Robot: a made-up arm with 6 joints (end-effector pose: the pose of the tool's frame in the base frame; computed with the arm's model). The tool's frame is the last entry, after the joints. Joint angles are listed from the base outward.
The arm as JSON. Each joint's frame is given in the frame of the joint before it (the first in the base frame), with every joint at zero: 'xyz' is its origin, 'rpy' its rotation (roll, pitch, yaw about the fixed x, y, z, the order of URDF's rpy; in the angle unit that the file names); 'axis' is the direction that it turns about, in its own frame. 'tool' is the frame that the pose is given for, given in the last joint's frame.
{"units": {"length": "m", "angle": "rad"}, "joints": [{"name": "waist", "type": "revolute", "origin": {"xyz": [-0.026, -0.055, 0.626], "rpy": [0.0, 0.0, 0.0]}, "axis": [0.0, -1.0, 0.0]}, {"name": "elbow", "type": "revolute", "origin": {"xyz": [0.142, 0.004, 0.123], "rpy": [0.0, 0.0, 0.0]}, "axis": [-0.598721, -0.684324, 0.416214]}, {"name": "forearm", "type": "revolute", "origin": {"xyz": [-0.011, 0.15, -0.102], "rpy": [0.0, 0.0, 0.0]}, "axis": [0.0, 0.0, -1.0]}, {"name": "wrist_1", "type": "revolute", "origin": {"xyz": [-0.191, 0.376, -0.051], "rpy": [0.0, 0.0, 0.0]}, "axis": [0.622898, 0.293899, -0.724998]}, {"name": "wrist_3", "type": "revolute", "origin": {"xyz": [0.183, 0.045, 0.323], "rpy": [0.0, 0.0, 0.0]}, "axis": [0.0, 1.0, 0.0]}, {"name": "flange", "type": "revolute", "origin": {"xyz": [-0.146, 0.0, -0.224], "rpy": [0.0, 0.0, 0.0]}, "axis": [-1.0, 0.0, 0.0]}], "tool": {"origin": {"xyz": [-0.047, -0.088, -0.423], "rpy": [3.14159, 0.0, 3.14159]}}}
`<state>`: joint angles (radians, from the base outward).
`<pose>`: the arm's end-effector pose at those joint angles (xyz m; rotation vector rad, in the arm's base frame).
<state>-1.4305 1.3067 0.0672 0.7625 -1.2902 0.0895</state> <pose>0.0926 0.1141 -0.0751 -0.1216 2.5555 0.0013</pose>
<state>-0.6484 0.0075 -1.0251 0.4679 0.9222 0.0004</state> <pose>-0.4112 -0.1988 1.0669 0.7460 -1.2394 -0.0941</pose>
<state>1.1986 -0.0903 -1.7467 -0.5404 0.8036 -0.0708</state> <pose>0.0413 -0.4849 0.6067 -1.2418 1.2778 -1.9073</pose>
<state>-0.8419 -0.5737 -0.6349 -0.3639 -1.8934 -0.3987</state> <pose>0.7889 0.9031 0.6743 -0.0437 1.8389 1.2111</pose>
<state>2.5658 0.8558 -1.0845 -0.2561 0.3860 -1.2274</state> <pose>0.5823 -0.4346 0.8238 -0.1643 1.1755 -1.1355</pose>
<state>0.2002 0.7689 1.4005 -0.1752 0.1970 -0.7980</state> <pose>0.7144 0.5314 0.5189 0.6951 1.8512 0.7931</pose>
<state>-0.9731 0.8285 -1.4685 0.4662 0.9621 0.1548</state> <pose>0.0374 -0.6082 0.8482 1.5273 -0.8303 0.7958</pose>
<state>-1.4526 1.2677 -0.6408 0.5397 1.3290 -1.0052</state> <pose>-0.5173 -0.0860 1.1914 -0.1382 -0.9695 0.1731</pose>
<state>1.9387 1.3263 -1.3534 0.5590 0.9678 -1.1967</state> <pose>0.3358 -0.5179 0.2476 0.3472 1.9434 -0.4095</pose>
